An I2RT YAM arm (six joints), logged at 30 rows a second.
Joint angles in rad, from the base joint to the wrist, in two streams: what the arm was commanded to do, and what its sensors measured. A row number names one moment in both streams.
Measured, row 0:
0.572 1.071 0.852 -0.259 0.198 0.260
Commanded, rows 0 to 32:
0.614 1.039 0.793 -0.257 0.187 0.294
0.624 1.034 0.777 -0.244 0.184 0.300
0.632 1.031 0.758 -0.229 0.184 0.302
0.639 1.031 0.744 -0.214 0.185 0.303
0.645 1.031 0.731 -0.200 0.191 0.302
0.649 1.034 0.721 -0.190 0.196 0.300
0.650 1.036 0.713 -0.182 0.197 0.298
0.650 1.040 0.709 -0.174 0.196 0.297
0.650 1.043 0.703 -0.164 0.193 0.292
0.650 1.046 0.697 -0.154 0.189 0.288
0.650 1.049 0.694 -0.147 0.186 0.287
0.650 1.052 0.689 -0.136 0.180 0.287
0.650 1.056 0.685 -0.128 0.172 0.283
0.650 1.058 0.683 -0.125 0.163 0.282
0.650 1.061 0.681 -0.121 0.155 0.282
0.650 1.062 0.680 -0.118 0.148 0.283
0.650 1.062 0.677 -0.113 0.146 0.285
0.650 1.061 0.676 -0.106 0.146 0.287
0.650 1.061 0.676 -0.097 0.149 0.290
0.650 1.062 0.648 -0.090 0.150 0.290
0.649 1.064 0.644 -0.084 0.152 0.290
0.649 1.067 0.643 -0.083 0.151 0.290
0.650 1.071 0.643 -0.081 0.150 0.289
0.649 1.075 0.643 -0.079 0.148 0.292
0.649 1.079 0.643 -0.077 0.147 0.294
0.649 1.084 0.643 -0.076 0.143 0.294
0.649 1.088 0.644 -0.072 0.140 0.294
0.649 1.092 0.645 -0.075 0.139 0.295
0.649 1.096 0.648 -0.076 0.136 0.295
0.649 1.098 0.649 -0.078 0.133 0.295
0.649 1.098 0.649 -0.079 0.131 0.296
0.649 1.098 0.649 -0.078 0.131 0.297
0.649 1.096 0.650 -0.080 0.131 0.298
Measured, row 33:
0.645 1.094 0.646 -0.097 0.144 0.289
